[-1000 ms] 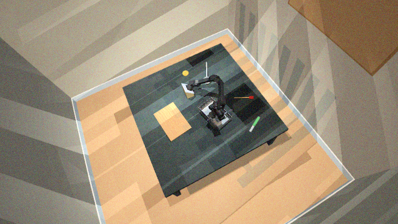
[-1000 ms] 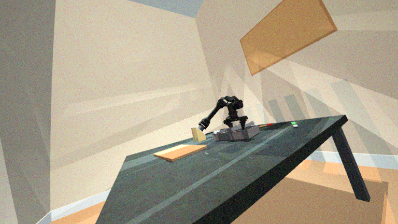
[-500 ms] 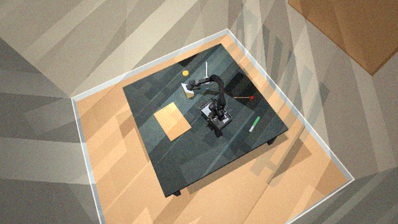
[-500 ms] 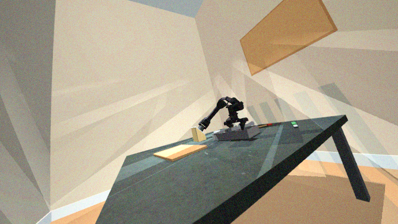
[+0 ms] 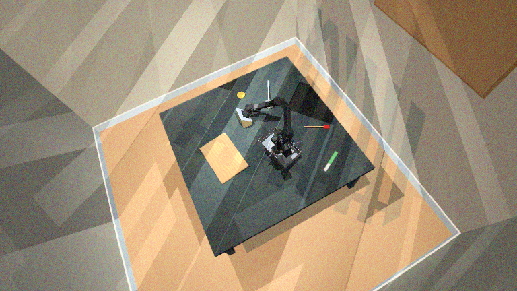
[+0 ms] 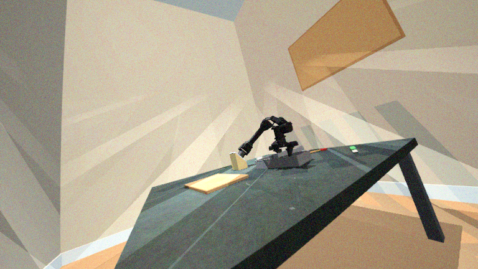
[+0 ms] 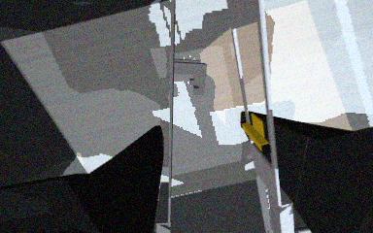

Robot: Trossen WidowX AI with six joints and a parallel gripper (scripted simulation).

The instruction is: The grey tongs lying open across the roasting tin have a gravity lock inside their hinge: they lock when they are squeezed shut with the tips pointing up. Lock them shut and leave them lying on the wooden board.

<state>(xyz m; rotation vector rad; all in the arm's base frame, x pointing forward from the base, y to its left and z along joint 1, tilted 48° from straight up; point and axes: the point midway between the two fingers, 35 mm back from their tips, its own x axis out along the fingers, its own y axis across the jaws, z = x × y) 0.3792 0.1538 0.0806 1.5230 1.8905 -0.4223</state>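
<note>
Right now the roasting tin is 4 cm behind my gripper tip and 1 cm to the right of it. Round my gripper tip: wooden board: 12 cm behind, 44 cm to the right, 2 cm below.
</note>
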